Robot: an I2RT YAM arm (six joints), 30 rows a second.
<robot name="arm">
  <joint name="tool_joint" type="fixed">
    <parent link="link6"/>
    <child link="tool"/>
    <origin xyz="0 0 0" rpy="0 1.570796 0"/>
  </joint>
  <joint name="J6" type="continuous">
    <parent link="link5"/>
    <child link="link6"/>
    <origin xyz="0.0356 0 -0.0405" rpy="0 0 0"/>
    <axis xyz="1 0 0"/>
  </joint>
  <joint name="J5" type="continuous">
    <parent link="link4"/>
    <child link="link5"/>
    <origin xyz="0.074 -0.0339 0.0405" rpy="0 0 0"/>
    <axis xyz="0 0 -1"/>
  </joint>
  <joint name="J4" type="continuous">
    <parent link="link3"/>
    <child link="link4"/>
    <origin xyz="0.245 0.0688 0.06" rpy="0 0 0"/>
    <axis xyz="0 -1 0"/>
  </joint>
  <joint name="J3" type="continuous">
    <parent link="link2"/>
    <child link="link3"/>
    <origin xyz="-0.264 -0.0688 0" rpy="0 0 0"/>
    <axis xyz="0 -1 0"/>
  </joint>
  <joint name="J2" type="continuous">
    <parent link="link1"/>
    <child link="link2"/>
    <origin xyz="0.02 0.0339 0.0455" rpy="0 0 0"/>
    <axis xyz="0 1 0"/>
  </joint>
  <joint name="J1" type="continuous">
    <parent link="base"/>
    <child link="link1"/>
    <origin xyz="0 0 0.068" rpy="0 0 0"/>
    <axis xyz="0 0 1"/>
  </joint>
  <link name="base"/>
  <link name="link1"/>
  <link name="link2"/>
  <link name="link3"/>
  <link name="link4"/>
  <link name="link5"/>
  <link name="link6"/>
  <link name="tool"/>
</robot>
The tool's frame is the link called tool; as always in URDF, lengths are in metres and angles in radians. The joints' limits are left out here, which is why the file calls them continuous.
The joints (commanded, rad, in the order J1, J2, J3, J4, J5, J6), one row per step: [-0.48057 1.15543 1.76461 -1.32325 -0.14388 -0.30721]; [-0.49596 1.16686 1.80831 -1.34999 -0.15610 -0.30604]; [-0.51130 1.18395 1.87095 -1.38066 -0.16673 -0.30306]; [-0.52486 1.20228 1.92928 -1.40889 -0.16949 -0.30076]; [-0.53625 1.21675 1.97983 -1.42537 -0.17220 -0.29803]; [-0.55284 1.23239 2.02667 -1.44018 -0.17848 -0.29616]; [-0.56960 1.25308 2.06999 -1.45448 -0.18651 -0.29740]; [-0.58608 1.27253 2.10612 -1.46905 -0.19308 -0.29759]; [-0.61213 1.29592 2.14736 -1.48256 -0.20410 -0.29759]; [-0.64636 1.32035 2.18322 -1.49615 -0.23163 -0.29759]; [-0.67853 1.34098 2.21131 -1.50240 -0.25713 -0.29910]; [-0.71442 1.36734 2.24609 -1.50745 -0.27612 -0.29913]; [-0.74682 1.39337 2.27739 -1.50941 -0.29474 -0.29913]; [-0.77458 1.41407 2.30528 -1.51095 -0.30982 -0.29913]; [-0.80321 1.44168 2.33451 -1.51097 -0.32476 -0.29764]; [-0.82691 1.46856 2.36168 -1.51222 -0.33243 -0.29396]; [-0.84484 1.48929 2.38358 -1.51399 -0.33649 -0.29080]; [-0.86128 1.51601 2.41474 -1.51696 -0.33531 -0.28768]
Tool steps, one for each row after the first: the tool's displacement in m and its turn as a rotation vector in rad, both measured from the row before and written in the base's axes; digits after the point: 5 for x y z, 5 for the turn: [-0.00361 -0.00040 0.00698 0.00531 -0.00888 -0.00689]; [-0.00430 0.00003 0.01012 0.00102 -0.01701 -0.00911]; [-0.00343 -0.00034 0.00868 -0.00259 -0.01163 -0.01287]; [-0.00309 -0.00008 0.00806 -0.00641 -0.01842 -0.01094]; [-0.00259 -0.00107 0.00697 -0.00380 -0.01648 -0.01273]; [-0.00046 -0.00232 0.00538 -0.00131 -0.00928 -0.00960]; [-0.00003 -0.00265 0.00380 0.00197 -0.00385 -0.01109]; [-0.00007 -0.00426 0.00428 0.00294 -0.00726 -0.01717]; [0.00038 -0.00562 0.00292 0.01442 -0.00783 -0.01202]; [0.00041 -0.00563 0.00237 0.00999 -0.00979 -0.01074]; [0.00075 -0.00735 0.00283 0.00640 -0.00976 -0.02053]; [0.00123 -0.00752 0.00228 0.00593 -0.00976 -0.01732]; [0.00016 -0.00603 0.00228 0.00247 -0.01016 -0.01551]; [0.00178 -0.00828 0.00145 0.00611 -0.00777 -0.01728]; [0.00190 -0.00800 0.00082 0.00656 -0.00383 -0.01947]; [0.00114 -0.00614 0.00060 0.00442 -0.00245 -0.01636]; [0.00170 -0.00690 0.00107 0.00079 -0.00158 -0.01911]
